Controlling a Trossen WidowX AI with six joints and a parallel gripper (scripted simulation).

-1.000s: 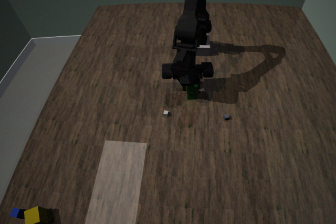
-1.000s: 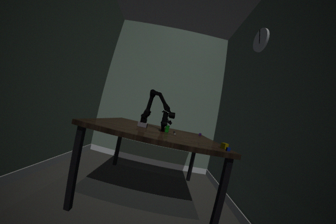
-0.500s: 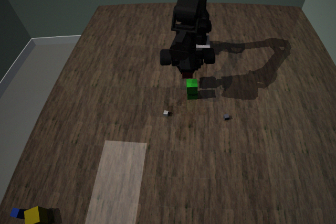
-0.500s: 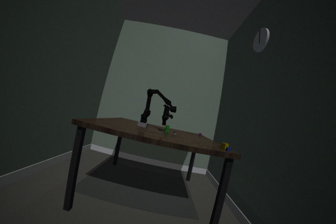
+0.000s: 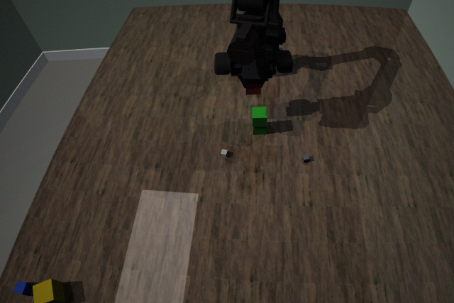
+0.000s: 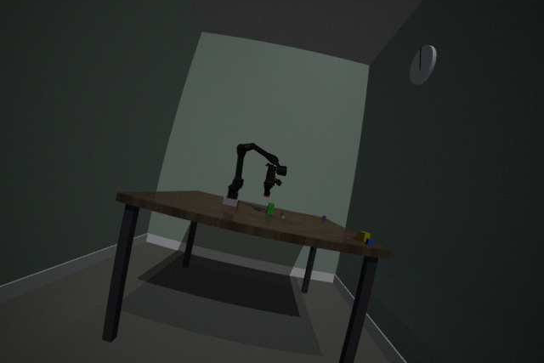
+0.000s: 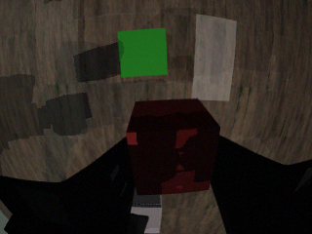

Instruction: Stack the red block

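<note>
My gripper tip is 15 cm short of the small white cube, 5 cm to the left of it and 12 cm above it. The rest, counted from my gripper tip: small grey cube (12 cm ahead, 17 cm to the left, 12 cm below); yellow block (61 cm ahead, 33 cm to the right, 10 cm below); red block (1 cm above).
</note>
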